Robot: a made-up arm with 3 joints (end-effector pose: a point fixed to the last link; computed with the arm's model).
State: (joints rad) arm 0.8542 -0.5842 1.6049
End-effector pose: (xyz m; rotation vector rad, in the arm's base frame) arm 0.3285 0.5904 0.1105 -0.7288 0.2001 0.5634
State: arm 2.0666 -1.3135 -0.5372
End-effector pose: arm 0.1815 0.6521 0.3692 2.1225 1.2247 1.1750
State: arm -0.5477 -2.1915 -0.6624
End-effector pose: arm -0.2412 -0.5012 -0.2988 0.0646 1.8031 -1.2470
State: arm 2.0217 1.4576 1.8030
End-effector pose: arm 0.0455 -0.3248 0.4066 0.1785 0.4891 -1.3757
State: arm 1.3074 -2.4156 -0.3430
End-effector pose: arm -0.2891 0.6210 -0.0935 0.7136 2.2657 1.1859
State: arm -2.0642 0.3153 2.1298
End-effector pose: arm 0.4221 -0.3686 0.0150 2.0689 0.3801 0.0125
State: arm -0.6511 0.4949 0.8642
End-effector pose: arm 0.2651 0.2369 0.1555 -1.4817 -0.5416 -0.0579
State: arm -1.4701 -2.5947 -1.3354
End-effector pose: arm -0.4870 -0.4378 0.3714 -0.0490 0.4341 -2.5589
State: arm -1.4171 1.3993 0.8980
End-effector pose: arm -0.1404 0.2581 0.0097 -1.8532 -1.6462 0.4371
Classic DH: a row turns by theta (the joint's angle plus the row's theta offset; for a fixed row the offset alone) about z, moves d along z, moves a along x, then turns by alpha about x. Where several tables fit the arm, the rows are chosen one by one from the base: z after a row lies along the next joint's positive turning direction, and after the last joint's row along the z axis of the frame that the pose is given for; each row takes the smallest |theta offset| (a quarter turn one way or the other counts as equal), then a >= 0, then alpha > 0; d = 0 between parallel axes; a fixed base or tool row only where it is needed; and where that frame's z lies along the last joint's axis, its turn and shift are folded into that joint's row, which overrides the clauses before.
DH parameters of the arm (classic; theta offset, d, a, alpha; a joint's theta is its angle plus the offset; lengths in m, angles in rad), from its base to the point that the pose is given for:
base (fixed): 1.5708 0.189 0 1.5708
joint 1: -1.5708 -0.055 0.25 1.5708
joint 2: 0 -0.056 0.066 1.5708
joint 3: 1.5708 -0.456 0.081 -1.5708
tool (fixed): 1.5708 0.27 0 0

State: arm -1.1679 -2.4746 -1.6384
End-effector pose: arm -0.5154 -0.4517 0.2225 0.2007 0.4147 -2.4507
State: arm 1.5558 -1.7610 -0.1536
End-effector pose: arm 0.0438 0.7323 0.1127 1.2051 1.4782 1.2478
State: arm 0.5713 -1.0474 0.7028
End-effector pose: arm 0.3395 0.4387 -0.1814 -0.1193 0.8425 0.6234
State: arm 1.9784 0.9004 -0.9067
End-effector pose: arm 0.1996 -0.0375 -0.0522 2.6166 -1.0964 -0.6510
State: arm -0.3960 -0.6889 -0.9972
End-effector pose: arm 0.3049 -0.4027 -0.2174 0.5769 0.5362 -0.4485
